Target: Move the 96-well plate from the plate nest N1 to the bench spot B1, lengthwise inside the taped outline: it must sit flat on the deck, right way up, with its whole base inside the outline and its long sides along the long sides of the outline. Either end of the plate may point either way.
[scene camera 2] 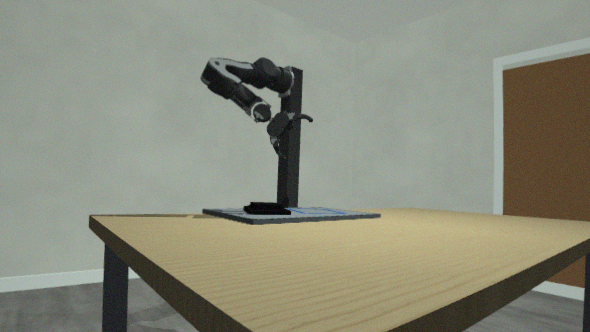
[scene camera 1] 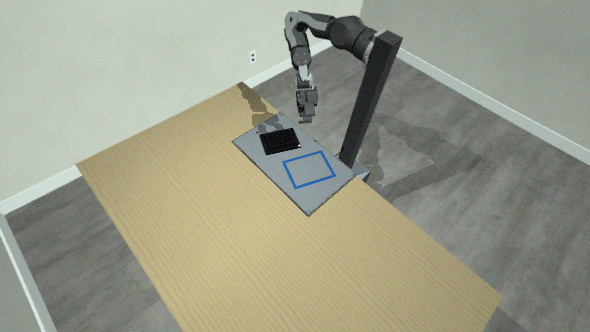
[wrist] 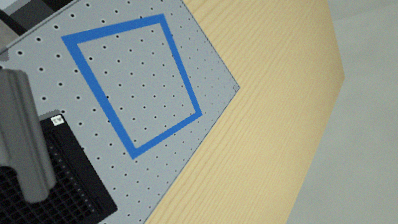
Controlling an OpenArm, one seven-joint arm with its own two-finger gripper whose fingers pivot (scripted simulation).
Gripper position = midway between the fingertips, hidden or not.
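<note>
My gripper [scene camera 2: 298, 139] is visible, as is a dark arm mounting post [scene camera 1: 385, 48]. Scene camera 2 also shows the post [scene camera 2: 288, 169].
</note>
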